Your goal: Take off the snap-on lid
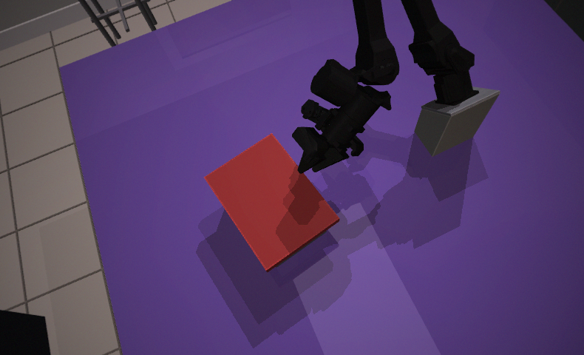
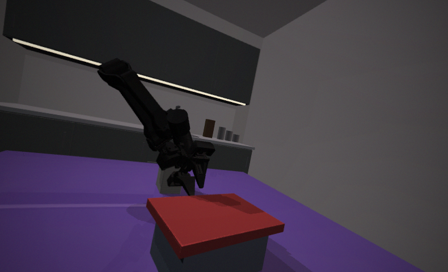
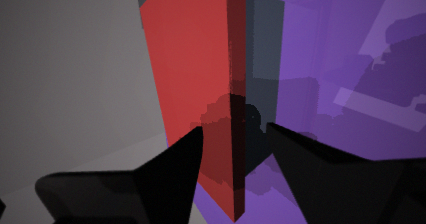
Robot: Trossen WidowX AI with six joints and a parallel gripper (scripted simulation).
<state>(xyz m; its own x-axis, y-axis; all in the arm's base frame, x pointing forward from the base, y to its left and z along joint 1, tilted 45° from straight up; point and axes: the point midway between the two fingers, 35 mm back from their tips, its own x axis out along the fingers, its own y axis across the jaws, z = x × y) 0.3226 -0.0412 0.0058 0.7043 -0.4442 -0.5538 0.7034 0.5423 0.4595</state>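
My gripper tip is now 90 mm short of the red lid, 10 mm to the right of it and 10 mm above it. The rest, counted from my gripper tip: dark grey storage box: 90 mm ahead, 10 mm to the left, 60 mm below.
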